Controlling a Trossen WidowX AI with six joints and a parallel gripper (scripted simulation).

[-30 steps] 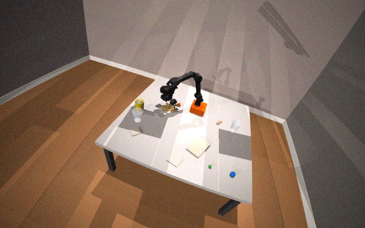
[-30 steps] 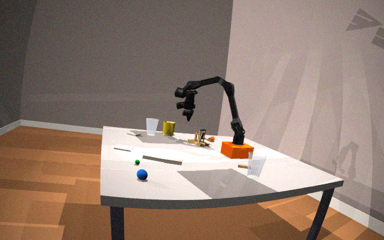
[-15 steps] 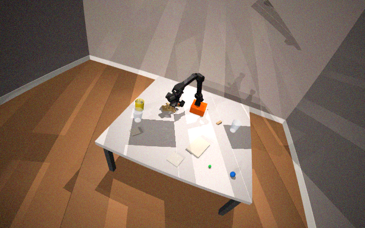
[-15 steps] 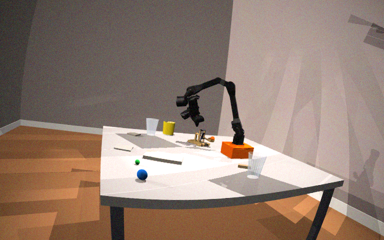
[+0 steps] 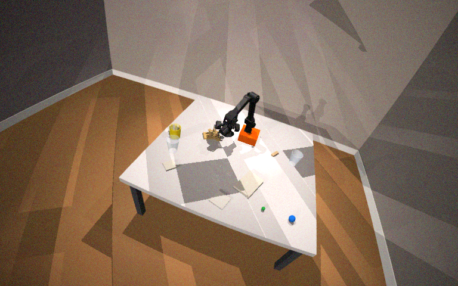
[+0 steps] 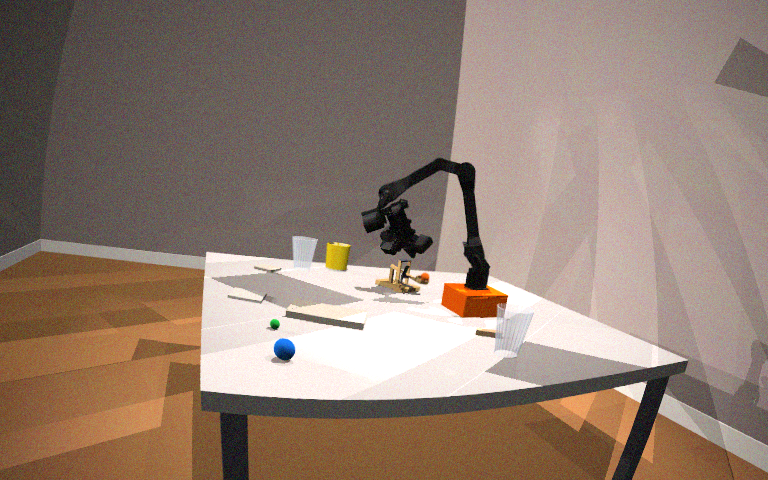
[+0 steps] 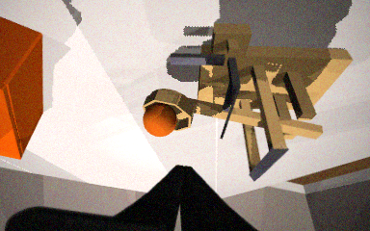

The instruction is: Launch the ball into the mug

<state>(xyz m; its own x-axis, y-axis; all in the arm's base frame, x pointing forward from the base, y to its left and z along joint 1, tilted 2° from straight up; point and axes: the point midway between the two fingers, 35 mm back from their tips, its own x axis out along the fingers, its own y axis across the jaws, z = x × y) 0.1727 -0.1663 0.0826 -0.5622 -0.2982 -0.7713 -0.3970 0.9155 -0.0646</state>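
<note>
Now: gripper tip 5 cm past the orange ball and 7 cm above it. From my gripper tip the other things lie so: yellow mug 15 cm ahead, 36 cm to the right, 10 cm below; then small wooden catapult 1 cm behind, 6 cm to the right, 8 cm below; then small wooden block 5 cm behind, 46 cm to the left, 12 cm below.
</note>
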